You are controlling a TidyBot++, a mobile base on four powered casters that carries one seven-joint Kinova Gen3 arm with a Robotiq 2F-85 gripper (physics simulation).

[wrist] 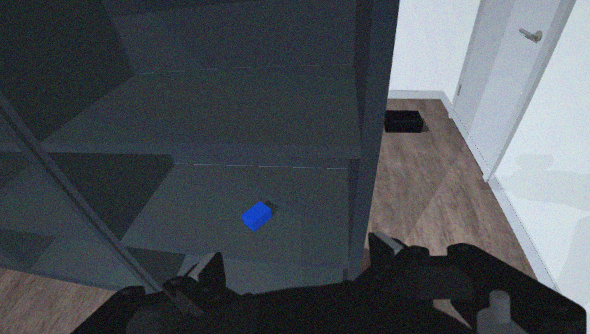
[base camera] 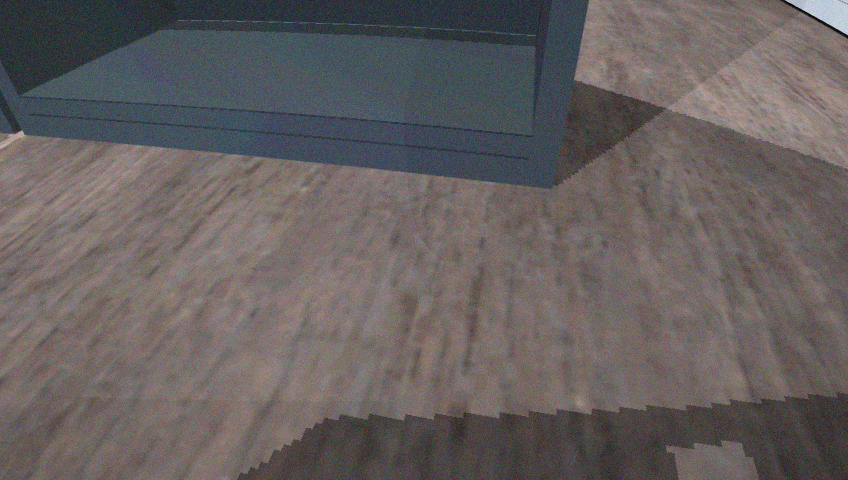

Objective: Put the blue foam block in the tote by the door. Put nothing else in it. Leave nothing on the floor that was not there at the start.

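Places are measured from the arm's base along level axes (x ahead, y left, z up), in centimetres.
Pixels of known places: gripper, fingertip midpoint: (wrist: pixel 296 259).
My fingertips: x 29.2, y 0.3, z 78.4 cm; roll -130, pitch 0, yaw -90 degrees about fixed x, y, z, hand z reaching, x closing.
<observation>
For each thing: its top centre in the pictures, then the offset to it from my fingertips. "spot": a spot on its surface instead. Level surfaces: height alone.
- blue foam block at its top centre: (wrist: pixel 255 212) dz -60.2, dx +56.3, dy +13.8 cm
- shelf unit's bottom board at a spot on its surface: (base camera: pixel 297 145) spot: dz -115.5, dx +41.5, dy +16.9 cm
- wooden floor at its surface level: dz -118.0 cm
The blue foam block (wrist: pixel 256 216) lies on a shelf of the dark blue-grey shelf unit (wrist: pixel 380 100) (base camera: pixel 564 89), near the middle of the wrist view. My gripper (wrist: pixel 296 259) is open, with its fingers spread wide at the bottom of the wrist view. The block shows beyond the fingertips and apart from them. The black tote (wrist: pixel 404 121) stands on the floor beyond the shelf unit's right side, near the door (wrist: pixel 500 75). The inside of the tote is too dark to make out. The block and the tote do not show in the base camera view.
The shelf unit's right upright stands between the block and the tote. A thin slanting bar (wrist: pixel 75 185) crosses the left of the wrist view. A white wall (wrist: pixel 555 150) runs along the right. The shelf unit's bottom board (base camera: pixel 297 145) is low, just above the wooden floor (base camera: pixel 357 267).
</observation>
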